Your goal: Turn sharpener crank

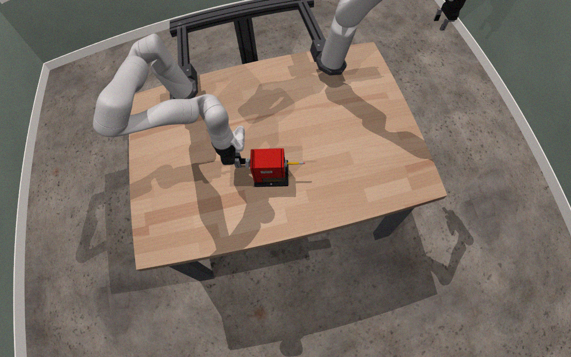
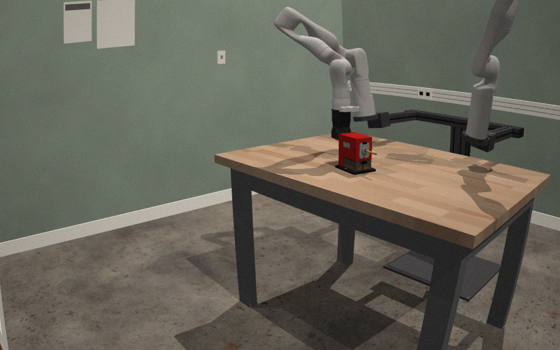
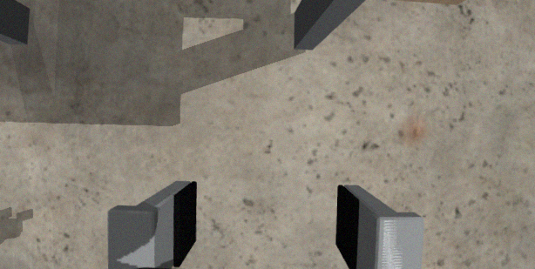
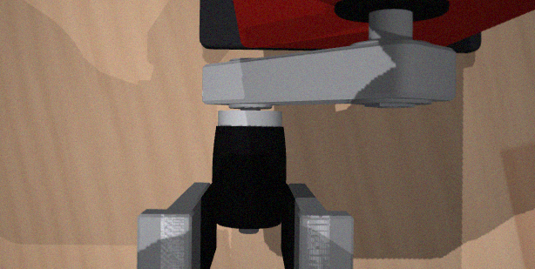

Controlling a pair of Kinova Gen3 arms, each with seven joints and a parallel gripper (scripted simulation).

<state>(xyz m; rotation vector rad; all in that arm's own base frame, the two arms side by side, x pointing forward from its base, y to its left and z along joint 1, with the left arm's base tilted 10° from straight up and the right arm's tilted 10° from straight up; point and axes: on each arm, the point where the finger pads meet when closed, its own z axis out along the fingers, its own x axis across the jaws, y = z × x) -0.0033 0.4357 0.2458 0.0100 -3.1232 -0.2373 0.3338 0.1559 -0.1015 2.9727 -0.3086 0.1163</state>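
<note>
My right hand is 2 cm to the right of the black knob.
</note>
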